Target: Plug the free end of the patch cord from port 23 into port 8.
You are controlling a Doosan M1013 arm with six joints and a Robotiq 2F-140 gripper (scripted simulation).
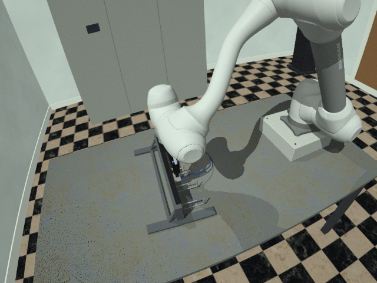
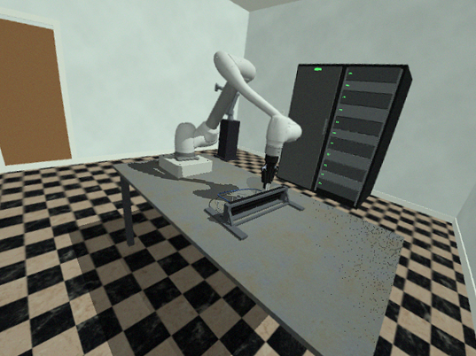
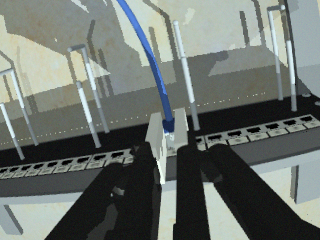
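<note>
The free-end plug lies 30 mm below my hand and 10 mm ahead of it.
</note>
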